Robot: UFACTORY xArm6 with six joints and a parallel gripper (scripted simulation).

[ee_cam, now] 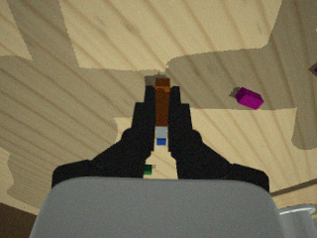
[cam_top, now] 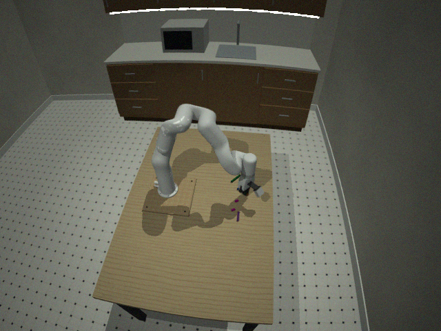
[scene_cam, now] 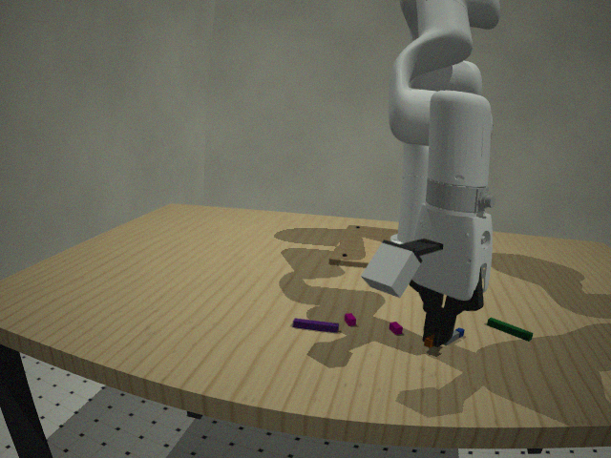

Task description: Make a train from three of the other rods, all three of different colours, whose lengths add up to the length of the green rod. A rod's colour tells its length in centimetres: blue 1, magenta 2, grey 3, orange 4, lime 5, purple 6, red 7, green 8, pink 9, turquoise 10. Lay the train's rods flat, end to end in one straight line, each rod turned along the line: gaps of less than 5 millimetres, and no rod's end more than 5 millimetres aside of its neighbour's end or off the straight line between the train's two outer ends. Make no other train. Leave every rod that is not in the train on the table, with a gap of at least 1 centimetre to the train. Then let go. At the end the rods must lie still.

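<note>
My hand is 20 mm above the orange rod. Round my hand: grey rod: 30 mm behind, 20 mm to the left, 30 mm below; green rod: 80 mm behind, 110 mm to the left, 30 mm below; blue rod: 50 mm behind, 30 mm to the left, 30 mm below.
</note>
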